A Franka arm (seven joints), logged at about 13 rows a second.
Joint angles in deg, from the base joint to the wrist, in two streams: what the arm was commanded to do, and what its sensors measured. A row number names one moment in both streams.
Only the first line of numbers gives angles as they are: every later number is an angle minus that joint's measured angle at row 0.
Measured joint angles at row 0: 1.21 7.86 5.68 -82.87 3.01 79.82 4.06
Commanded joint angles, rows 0 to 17: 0.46 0.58 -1.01 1.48 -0.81 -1.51 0.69; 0.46 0.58 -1.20 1.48 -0.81 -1.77 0.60; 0.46 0.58 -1.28 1.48 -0.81 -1.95 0.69; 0.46 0.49 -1.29 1.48 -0.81 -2.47 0.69; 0.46 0.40 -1.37 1.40 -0.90 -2.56 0.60; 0.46 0.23 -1.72 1.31 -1.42 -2.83 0.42; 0.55 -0.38 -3.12 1.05 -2.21 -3.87 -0.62; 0.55 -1.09 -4.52 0.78 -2.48 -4.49 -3.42; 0.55 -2.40 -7.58 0.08 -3.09 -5.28 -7.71; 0.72 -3.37 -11.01 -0.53 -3.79 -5.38 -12.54; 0.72 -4.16 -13.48 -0.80 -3.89 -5.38 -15.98; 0.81 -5.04 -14.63 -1.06 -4.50 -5.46 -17.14; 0.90 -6.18 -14.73 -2.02 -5.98 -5.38 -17.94; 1.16 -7.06 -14.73 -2.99 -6.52 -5.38 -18.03; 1.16 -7.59 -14.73 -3.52 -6.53 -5.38 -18.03; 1.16 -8.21 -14.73 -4.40 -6.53 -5.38 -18.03; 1.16 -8.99 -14.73 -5.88 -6.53 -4.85 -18.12; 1.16 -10.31 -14.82 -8.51 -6.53 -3.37 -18.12
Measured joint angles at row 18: 0.66 -6.97 -14.77 -3.09 -5.02 -5.55 -17.33
